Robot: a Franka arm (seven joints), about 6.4 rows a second.
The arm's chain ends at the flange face. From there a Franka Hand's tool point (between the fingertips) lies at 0.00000 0.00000 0.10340 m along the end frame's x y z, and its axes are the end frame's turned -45 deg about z.
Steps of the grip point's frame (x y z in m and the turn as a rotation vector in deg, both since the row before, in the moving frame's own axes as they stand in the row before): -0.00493 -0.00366 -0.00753 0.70 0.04 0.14; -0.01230 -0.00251 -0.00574 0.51 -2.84 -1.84; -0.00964 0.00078 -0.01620 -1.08 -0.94 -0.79; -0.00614 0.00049 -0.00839 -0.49 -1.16 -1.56; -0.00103 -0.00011 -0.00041 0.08 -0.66 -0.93; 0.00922 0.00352 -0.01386 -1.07 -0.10 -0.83; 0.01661 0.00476 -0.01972 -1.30 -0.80 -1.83; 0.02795 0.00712 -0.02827 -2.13 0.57 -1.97; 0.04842 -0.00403 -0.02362 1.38 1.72 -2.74; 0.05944 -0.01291 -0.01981 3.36 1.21 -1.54; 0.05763 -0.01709 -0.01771 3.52 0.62 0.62
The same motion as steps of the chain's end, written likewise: -0.00523 0.00184 -0.00752 0.52 -0.47 0.14; -0.00625 0.00388 -0.00561 -1.65 -2.37 -1.84; -0.00646 0.00479 -0.01617 -1.43 0.10 -0.79; -0.00317 0.00257 -0.00837 -1.17 -0.47 -1.56; 0.00013 -0.00010 -0.00040 -0.41 -0.52 -0.93; 0.00776 -0.00551 -0.01384 -0.83 0.69 -0.83; 0.01443 -0.01105 -0.01968 -1.48 0.35 -1.83; 0.02132 -0.01666 -0.02819 -1.10 1.91 -1.97; 0.03105 -0.03312 -0.02354 2.19 0.24 -2.74; 0.03572 -0.04537 -0.01961 3.23 -1.52 -1.54; 0.03234 -0.04754 -0.01751 2.93 -2.05 0.62
